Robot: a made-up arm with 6 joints. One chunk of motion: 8 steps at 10 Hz.
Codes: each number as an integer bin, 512 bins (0 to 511) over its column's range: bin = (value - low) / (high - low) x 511, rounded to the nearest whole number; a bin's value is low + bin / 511 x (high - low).
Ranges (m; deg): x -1.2..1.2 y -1.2..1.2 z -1.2..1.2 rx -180..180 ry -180..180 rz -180..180
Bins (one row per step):
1: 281 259 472 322 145 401
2: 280 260 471 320 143 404
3: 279 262 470 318 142 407
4: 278 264 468 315 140 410
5: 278 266 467 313 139 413
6: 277 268 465 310 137 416
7: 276 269 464 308 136 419
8: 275 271 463 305 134 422
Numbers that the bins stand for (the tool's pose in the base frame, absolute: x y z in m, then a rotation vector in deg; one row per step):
1: 0.1198 0.0164 1.0168 46.85 -77.85 102.50
2: 0.1151 0.0211 1.0121 45.44 -79.26 104.62
3: 0.1104 0.0305 1.0074 44.03 -79.96 106.73
4: 0.1057 0.0399 0.9980 41.92 -81.37 108.85
5: 0.1057 0.0493 0.9933 40.51 -82.07 110.96
6: 0.1010 0.0587 0.9840 38.40 -83.48 113.07
7: 0.0963 0.0634 0.9793 36.99 -84.19 115.19
8: 0.0916 0.0728 0.9746 34.87 -85.60 117.30

